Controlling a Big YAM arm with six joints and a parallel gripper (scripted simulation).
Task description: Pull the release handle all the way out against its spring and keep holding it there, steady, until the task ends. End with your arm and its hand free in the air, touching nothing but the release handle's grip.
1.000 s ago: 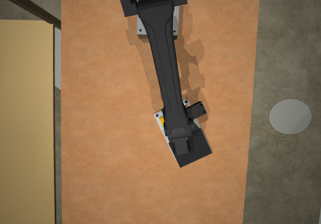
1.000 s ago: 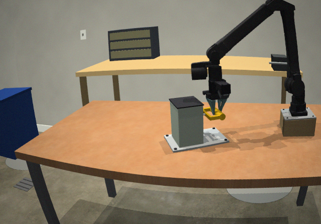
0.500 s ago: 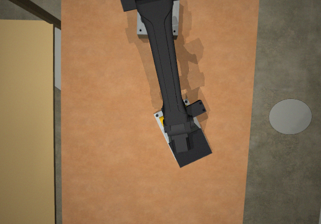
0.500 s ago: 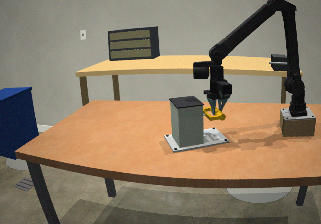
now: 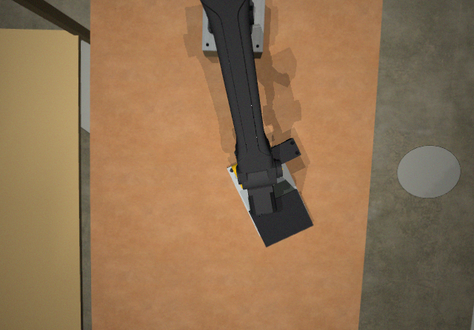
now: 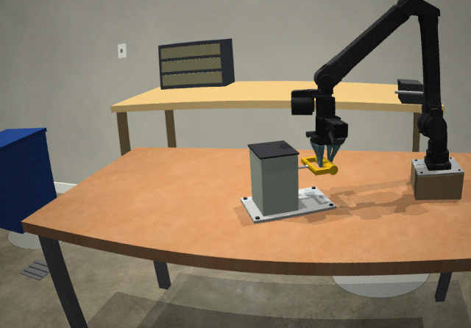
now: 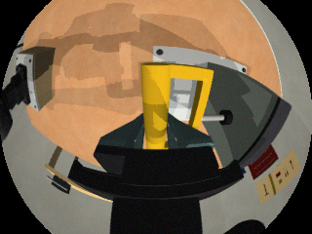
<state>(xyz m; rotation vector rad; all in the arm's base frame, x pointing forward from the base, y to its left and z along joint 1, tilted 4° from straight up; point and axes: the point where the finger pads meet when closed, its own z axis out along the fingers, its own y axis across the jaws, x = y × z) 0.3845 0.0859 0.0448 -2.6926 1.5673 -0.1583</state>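
Now: the yellow release handle 40 mm ahead of my hand and 30 mm to the left of it.
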